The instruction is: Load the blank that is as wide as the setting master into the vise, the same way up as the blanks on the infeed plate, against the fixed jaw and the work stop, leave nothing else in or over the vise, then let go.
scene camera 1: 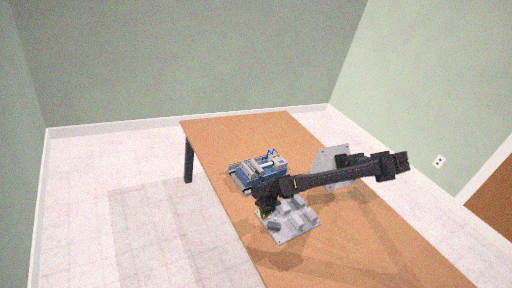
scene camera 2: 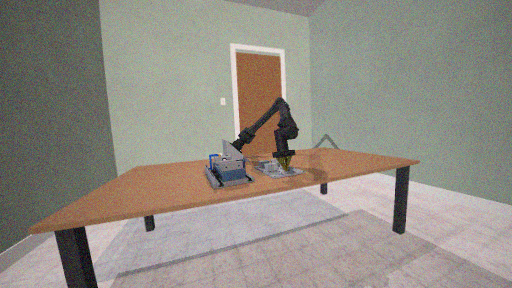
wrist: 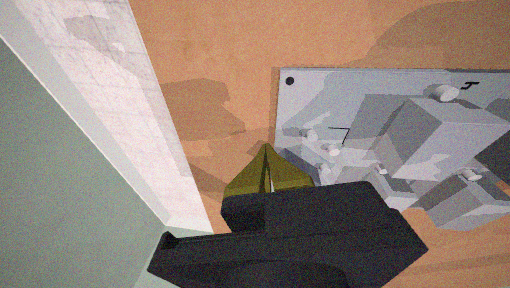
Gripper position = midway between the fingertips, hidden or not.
Note:
My gripper [wrist: 266, 148] is shut and holds nothing. I also see a grey infeed plate [wrist: 367, 100].

